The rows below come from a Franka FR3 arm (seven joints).
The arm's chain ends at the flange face. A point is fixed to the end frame.
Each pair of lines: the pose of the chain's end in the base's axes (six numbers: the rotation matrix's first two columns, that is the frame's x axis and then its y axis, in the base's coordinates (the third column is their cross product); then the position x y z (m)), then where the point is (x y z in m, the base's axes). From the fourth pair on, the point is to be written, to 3 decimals.
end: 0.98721 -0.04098 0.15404 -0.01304 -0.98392 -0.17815 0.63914 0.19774 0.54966
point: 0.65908 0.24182 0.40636
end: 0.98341 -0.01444 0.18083 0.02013 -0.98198 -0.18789 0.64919 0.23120 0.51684
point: 0.67176 0.27732 0.37458
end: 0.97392 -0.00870 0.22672 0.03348 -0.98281 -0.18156 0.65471 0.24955 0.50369
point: 0.68370 0.29506 0.36240
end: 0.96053 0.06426 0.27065 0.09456 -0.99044 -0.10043 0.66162 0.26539 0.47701
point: 0.695 0.301 0.334
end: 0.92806 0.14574 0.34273 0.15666 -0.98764 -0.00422 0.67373 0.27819 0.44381
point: 0.718 0.304 0.301
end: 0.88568 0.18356 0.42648 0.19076 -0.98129 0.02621 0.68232 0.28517 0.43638
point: 0.739 0.311 0.298
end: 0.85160 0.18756 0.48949 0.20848 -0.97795 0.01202 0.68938 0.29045 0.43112
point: 0.754 0.321 0.298
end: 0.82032 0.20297 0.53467 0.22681 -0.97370 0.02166 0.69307 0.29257 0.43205
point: 0.764 0.325 0.303
